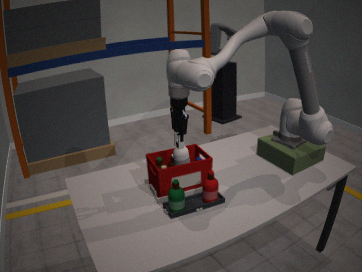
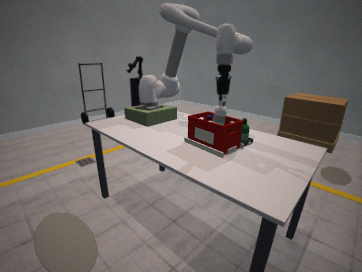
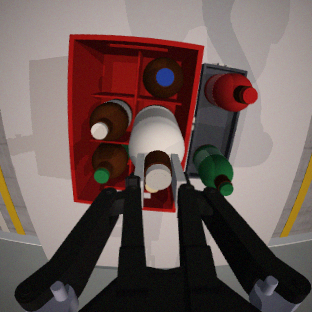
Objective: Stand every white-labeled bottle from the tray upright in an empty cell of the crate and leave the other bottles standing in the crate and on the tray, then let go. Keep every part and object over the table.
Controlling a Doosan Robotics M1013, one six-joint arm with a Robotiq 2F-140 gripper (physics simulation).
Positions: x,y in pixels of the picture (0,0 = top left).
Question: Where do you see a red bottle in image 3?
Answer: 231,91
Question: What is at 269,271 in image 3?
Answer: My gripper.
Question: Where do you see a green bottle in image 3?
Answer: At 213,169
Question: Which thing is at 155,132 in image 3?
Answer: A white bottle.
